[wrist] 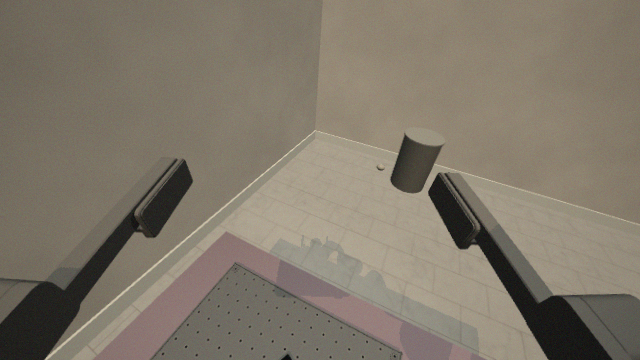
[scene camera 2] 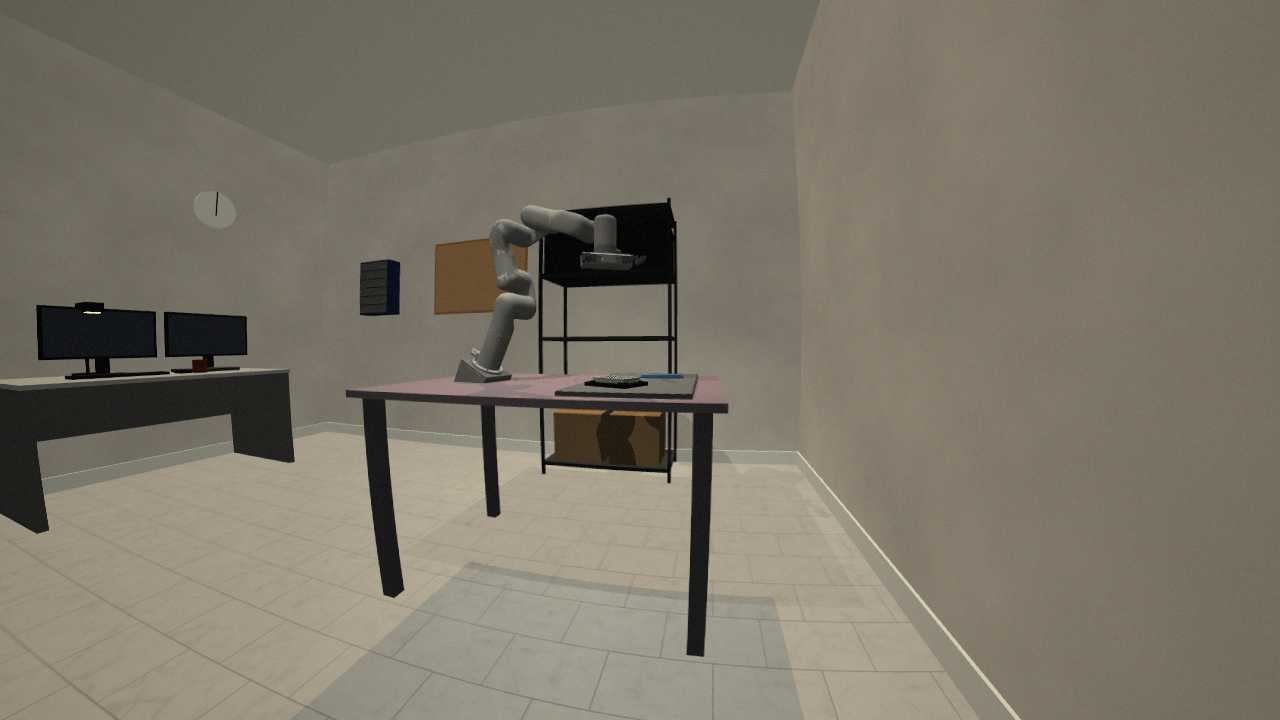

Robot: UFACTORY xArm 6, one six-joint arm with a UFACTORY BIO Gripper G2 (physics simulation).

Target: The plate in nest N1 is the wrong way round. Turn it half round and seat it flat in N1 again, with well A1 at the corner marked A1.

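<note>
The plate [scene camera 2: 617, 377] shows small and pale in the scene view, on a low black nest [scene camera 2: 616, 385] on the dark board. It looks about level; its wells, well A1 and the nest's markings are too small to read. In the wrist view the plate does not show; a small black tip at the bottom edge may be part of the nest. My gripper [scene camera 2: 626, 260] [wrist: 311, 205] is open and empty, high above the board and the plate, with its two dark finger pads wide apart.
The grey perforated board [scene camera 2: 675, 388] [wrist: 270, 320] lies on the pink table [scene camera 2: 429, 388] [wrist: 200, 272]. A flat blue item [scene camera 2: 662, 376] lies toward the back of the board. A black shelf rack [scene camera 2: 672, 313] stands behind the table. A grey cylinder [wrist: 417, 161] stands on the floor.
</note>
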